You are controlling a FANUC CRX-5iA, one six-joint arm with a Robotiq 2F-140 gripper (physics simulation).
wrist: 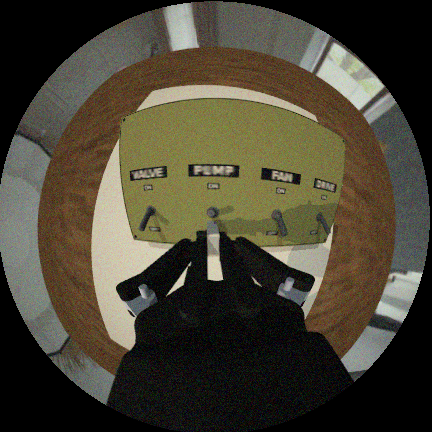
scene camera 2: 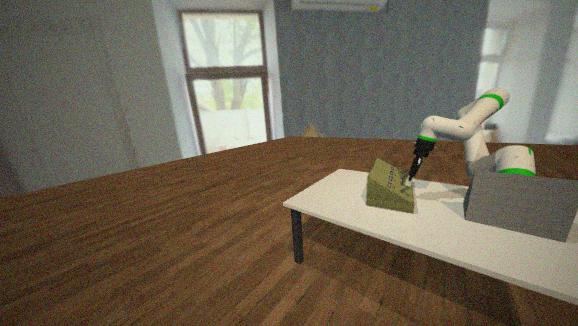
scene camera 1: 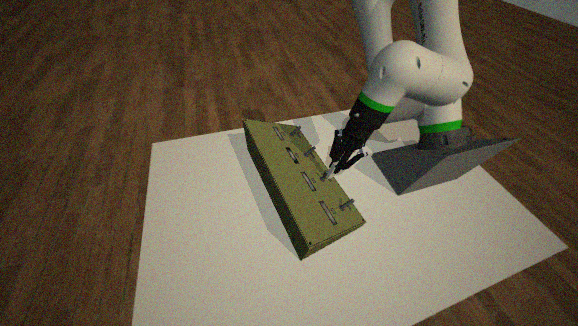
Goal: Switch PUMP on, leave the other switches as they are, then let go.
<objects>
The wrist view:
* my gripper: 211,229
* olive switch panel: 248,160
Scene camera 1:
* my gripper: 329,176
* olive switch panel: 310,207
</objects>
